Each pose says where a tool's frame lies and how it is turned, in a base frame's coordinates. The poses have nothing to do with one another.
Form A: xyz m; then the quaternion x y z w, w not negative.
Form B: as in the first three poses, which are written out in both.
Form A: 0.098, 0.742, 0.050, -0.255, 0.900, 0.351, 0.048
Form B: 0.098, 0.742, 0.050, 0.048, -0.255, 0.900, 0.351
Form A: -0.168, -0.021, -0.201, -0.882, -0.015, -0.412, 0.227
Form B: -0.168, -0.021, -0.201, 0.227, -0.882, -0.015, -0.412
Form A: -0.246, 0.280, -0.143, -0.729, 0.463, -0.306, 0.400
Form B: -0.246, 0.280, -0.143, 0.400, -0.729, 0.463, -0.306
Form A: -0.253, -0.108, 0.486, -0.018, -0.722, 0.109, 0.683
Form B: -0.253, -0.108, 0.486, 0.683, -0.018, -0.722, 0.109
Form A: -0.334, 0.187, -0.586, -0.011, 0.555, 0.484, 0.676
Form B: -0.334, 0.187, -0.586, 0.676, -0.011, 0.555, 0.484
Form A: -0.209, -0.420, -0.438, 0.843, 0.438, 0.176, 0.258
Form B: -0.209, -0.420, -0.438, 0.258, 0.843, 0.438, 0.176
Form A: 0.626, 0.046, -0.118, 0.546, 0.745, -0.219, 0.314
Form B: 0.626, 0.046, -0.118, 0.314, 0.546, 0.745, -0.219
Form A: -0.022, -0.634, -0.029, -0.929, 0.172, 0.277, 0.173
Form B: -0.022, -0.634, -0.029, 0.173, -0.929, 0.172, 0.277
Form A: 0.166, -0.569, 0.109, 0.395, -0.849, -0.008, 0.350
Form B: 0.166, -0.569, 0.109, 0.350, 0.395, -0.849, -0.008
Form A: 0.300, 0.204, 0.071, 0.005, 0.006, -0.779, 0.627
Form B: 0.300, 0.204, 0.071, 0.627, 0.005, 0.006, -0.779
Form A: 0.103, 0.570, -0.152, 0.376, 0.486, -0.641, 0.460
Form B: 0.103, 0.570, -0.152, 0.460, 0.376, 0.486, -0.641
